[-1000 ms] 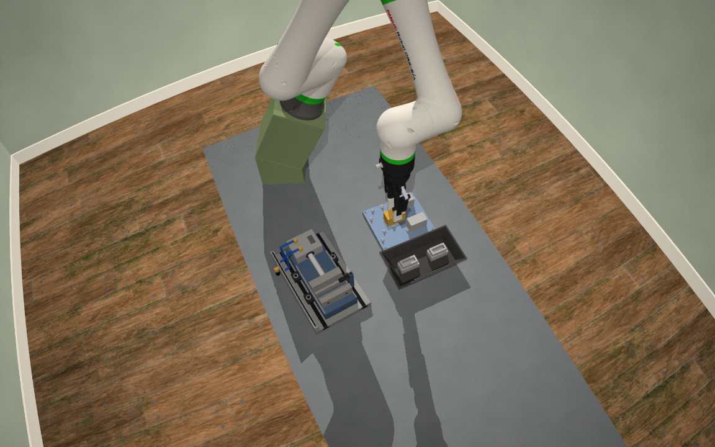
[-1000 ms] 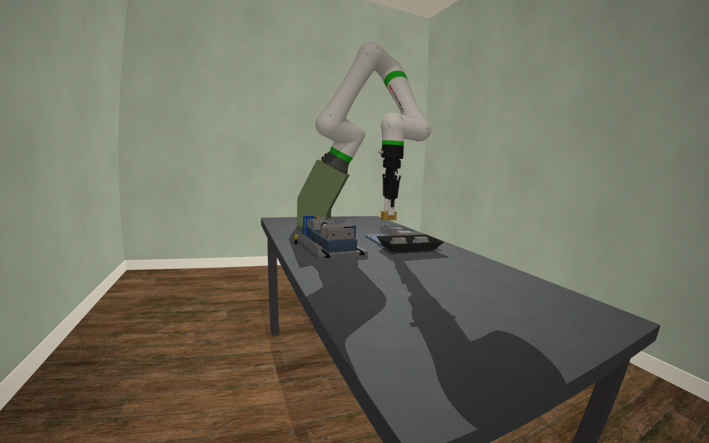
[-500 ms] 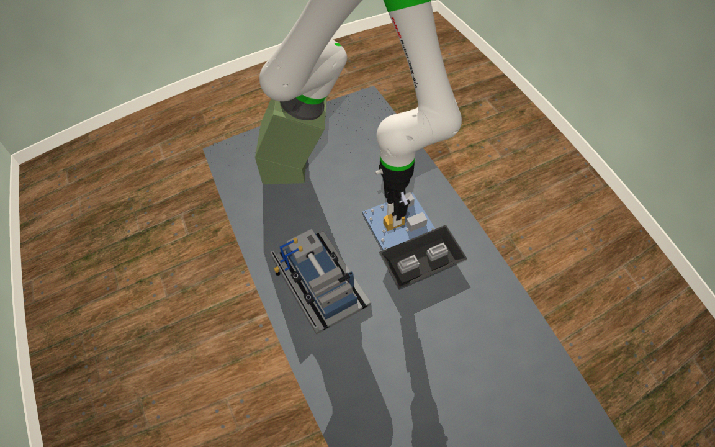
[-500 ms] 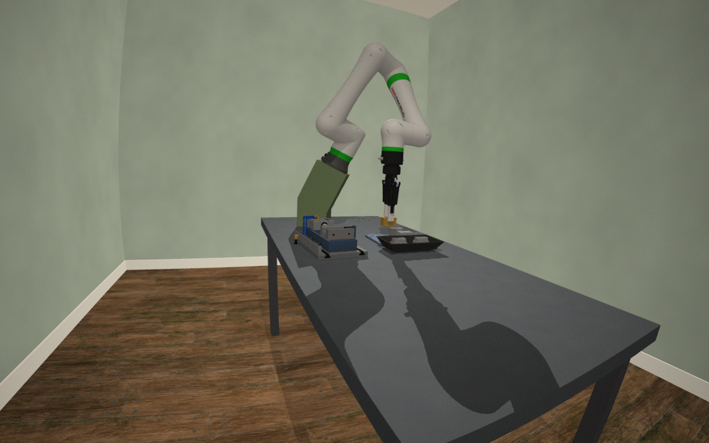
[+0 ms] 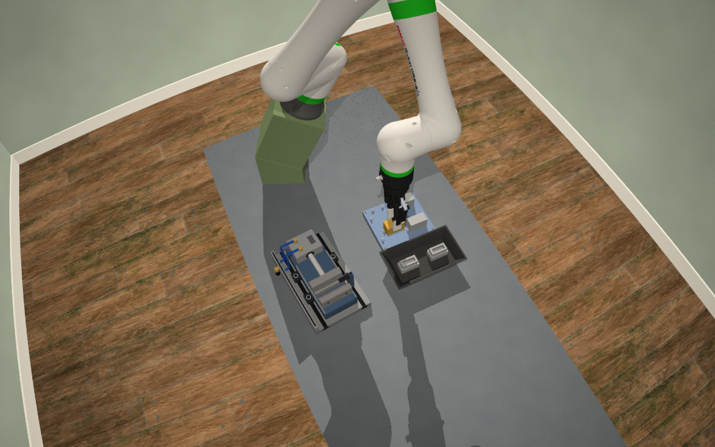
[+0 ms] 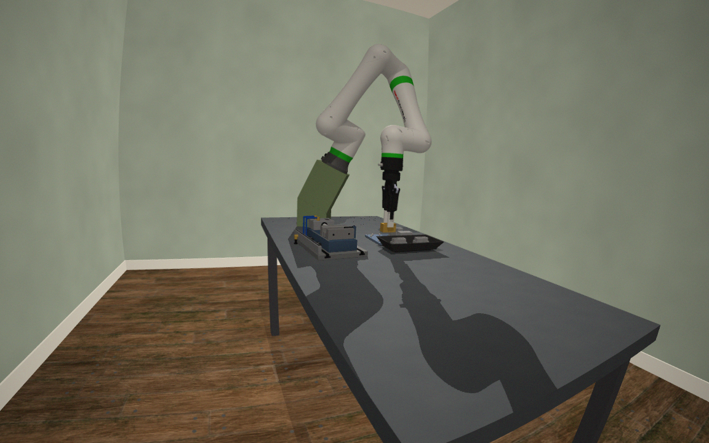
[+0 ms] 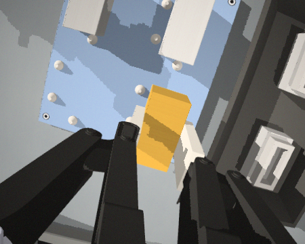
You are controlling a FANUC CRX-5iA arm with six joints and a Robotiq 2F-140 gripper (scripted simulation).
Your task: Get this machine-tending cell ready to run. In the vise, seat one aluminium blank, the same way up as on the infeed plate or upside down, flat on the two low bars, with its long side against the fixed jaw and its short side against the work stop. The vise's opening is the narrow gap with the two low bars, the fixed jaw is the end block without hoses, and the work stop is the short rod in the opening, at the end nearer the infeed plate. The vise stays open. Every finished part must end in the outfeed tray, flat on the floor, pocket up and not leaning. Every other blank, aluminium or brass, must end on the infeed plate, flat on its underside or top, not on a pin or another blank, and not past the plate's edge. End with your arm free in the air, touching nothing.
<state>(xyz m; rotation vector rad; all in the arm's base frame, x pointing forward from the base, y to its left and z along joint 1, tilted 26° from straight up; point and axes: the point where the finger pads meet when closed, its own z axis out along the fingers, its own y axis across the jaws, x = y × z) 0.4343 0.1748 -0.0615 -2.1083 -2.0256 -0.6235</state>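
Now: hand 100 mm above the infeed plate, 40 mm to the right of it and 40 mm past it. Round my hand: brass blank: 40 mm below; work stop rod: 220 mm to the right, 120 mm ahead, 10 mm below; piston rod: 280 mm to the right, 40 mm ahead, 30 mm below.
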